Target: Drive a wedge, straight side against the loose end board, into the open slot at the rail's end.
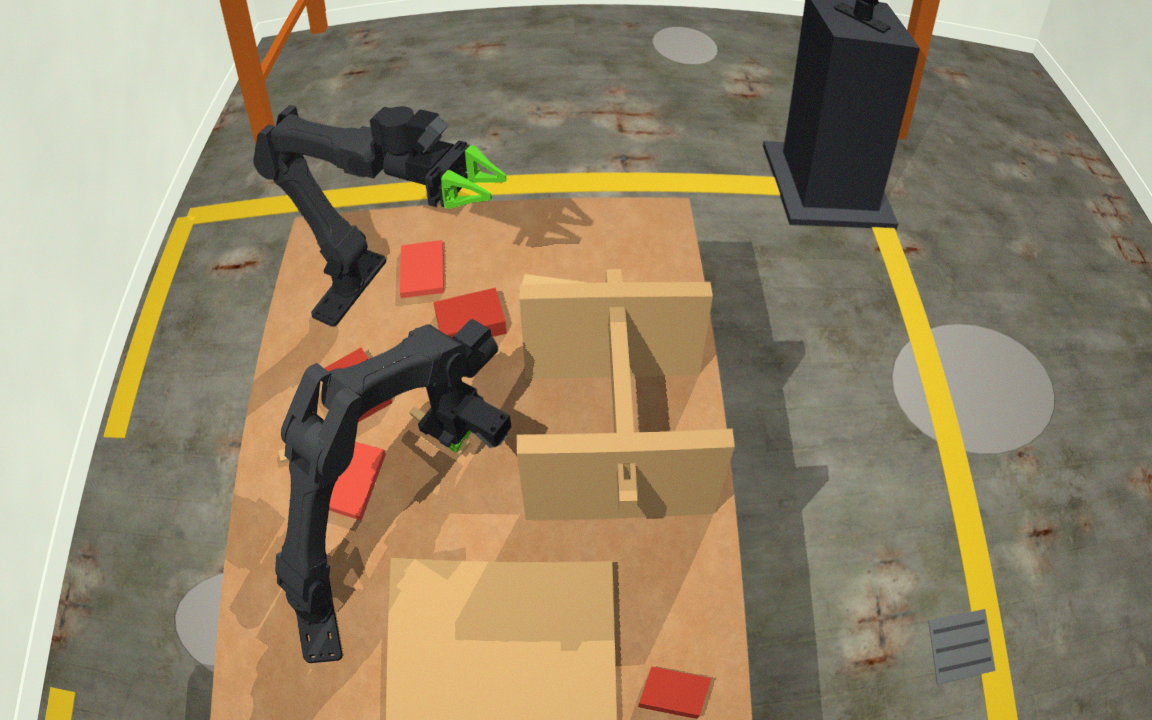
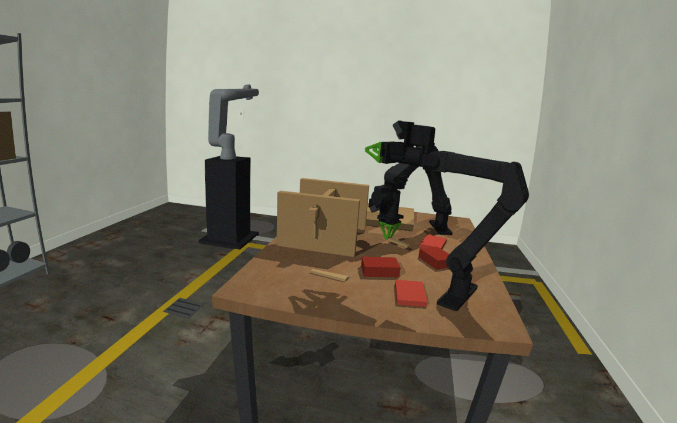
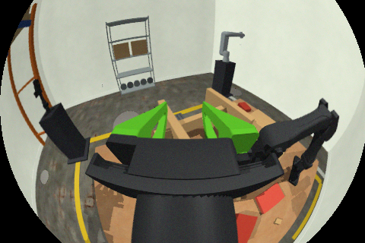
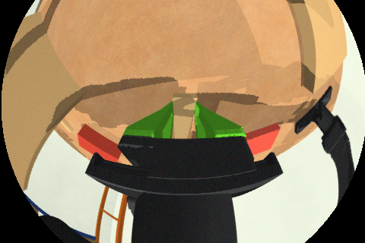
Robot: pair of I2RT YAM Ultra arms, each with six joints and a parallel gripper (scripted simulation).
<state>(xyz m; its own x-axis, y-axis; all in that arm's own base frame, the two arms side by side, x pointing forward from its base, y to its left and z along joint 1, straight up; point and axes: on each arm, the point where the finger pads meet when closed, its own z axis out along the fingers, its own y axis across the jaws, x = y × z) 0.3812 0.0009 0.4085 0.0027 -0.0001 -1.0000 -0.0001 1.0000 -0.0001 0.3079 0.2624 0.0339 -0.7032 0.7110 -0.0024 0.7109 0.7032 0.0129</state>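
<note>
The rail is 270 mm ahead of my right hand, 130 mm above it and 20 mm to the left of it. Round my right hand: flat board (380 mm to the right, 60 mm ahead, 20 mm below).
</note>
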